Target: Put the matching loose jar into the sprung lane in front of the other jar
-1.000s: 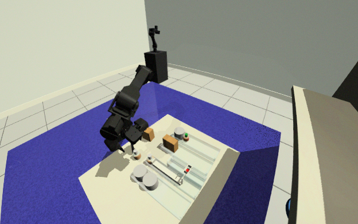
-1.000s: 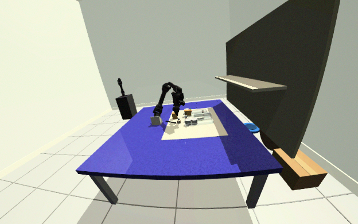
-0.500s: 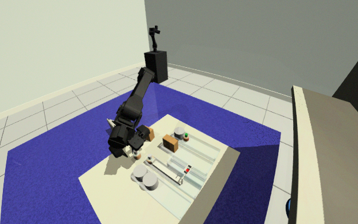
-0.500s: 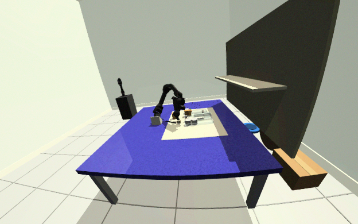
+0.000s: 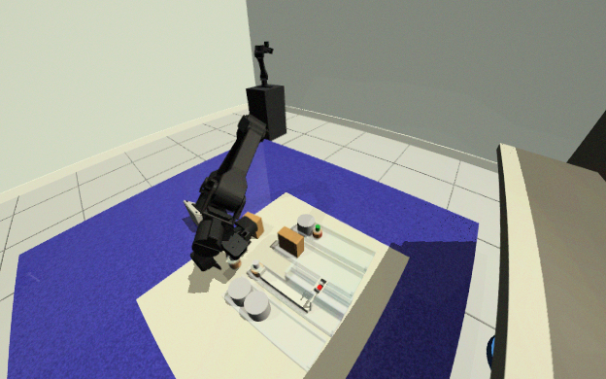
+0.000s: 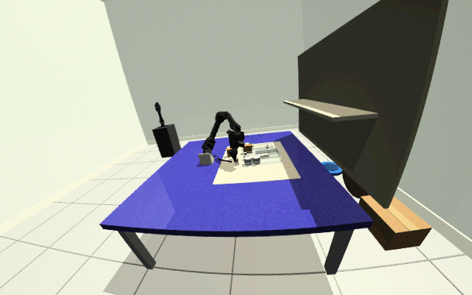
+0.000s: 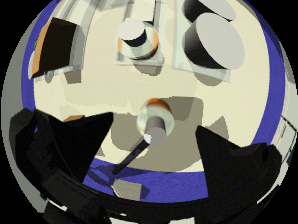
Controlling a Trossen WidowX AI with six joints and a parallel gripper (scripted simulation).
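Right now the thin dark upright post is 90 mm behind my gripper tip, 40 mm to the left of it and 30 mm below it. From my gripper tip the other things lie so: brown box: 100 mm ahead, 150 mm to the left; red-topped item: 260 mm ahead, 70 mm to the left, 30 mm above.
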